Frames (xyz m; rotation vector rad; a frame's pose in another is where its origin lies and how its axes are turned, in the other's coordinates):
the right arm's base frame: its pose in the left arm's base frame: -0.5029 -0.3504 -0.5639 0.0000 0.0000 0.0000
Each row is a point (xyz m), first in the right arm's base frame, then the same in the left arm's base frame.
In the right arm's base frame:
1: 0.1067 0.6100 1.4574
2: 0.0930 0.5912 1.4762
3: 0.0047 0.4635 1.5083
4: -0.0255 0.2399 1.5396
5: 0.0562 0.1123 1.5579
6: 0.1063 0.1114 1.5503
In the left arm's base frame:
1: -0.3962 0.2596 0.8935
2: -0.4099 0.2408 0.9123
3: -0.4982 0.1131 0.9444
4: -0.5284 -0.1105 0.9757
5: -0.4467 -0.2381 0.9940
6: -0.3966 -0.2390 0.9864

